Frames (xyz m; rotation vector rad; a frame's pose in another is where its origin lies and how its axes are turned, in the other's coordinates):
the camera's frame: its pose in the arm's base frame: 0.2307 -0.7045 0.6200 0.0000 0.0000 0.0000
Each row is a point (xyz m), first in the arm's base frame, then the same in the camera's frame.
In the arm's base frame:
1: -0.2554 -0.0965 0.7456
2: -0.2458 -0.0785 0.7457
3: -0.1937 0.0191 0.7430
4: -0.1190 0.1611 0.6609
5: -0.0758 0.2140 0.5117
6: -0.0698 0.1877 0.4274
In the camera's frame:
1: -0.4861 0.6080 0.1256
2: -0.4765 0.6260 0.1257
3: -0.4244 0.7236 0.1230
4: -0.3497 0.8656 0.0409
5: -0.3065 0.9185 -0.1083
6: -0.3005 0.8922 -0.1926

